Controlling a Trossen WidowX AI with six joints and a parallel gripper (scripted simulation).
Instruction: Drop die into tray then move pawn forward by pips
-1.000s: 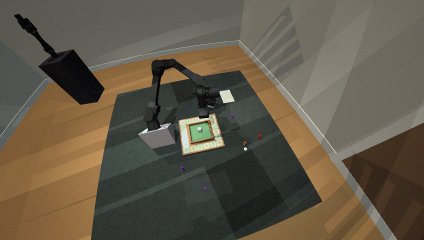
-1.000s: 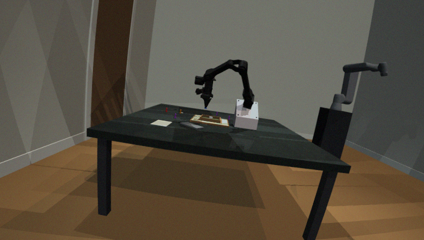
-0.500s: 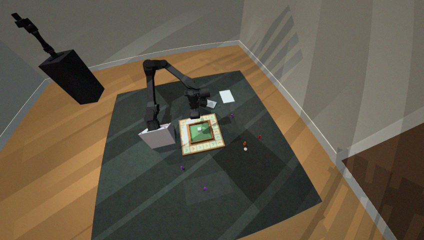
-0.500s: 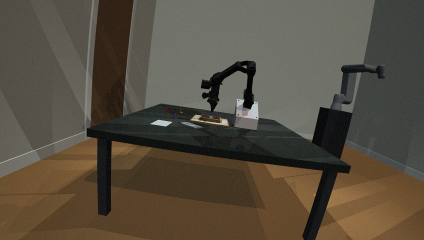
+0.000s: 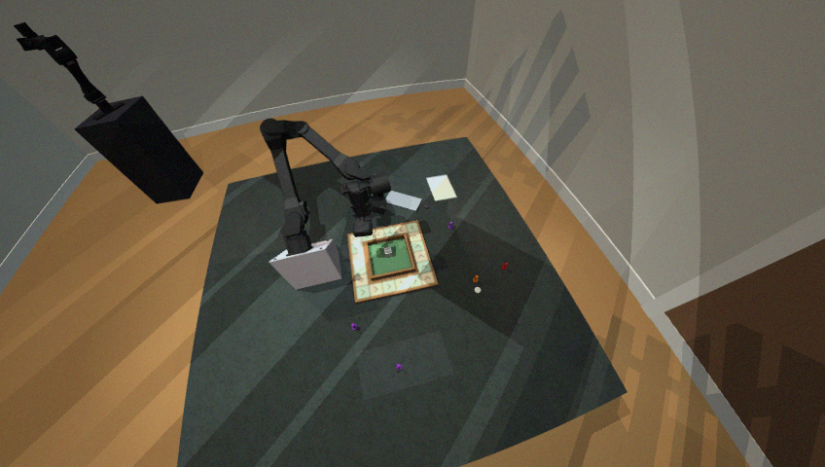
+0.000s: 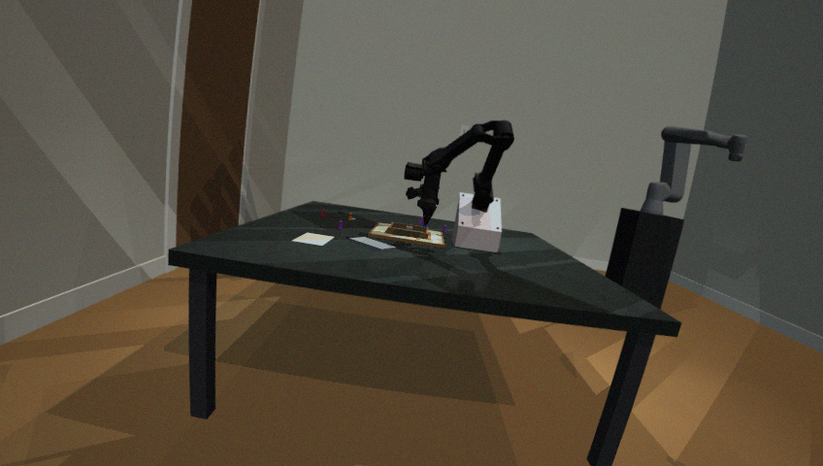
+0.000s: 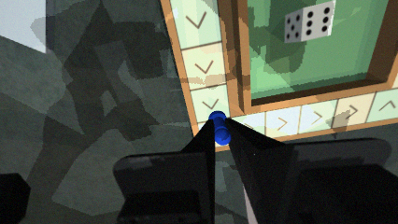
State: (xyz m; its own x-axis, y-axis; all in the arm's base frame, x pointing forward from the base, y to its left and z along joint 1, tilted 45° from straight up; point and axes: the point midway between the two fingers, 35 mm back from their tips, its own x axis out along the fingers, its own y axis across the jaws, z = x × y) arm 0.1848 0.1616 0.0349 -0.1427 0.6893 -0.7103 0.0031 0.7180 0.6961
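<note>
The white die is 7 cm ahead of my gripper tip, 9 cm to the right of it and 5 cm below it. Also, from my gripper tip: green dice tray: 7 cm ahead, 10 cm to the right, 7 cm below; grey card: 15 cm ahead, 17 cm to the left, 7 cm below; blue pawn: 1 cm above.
</note>
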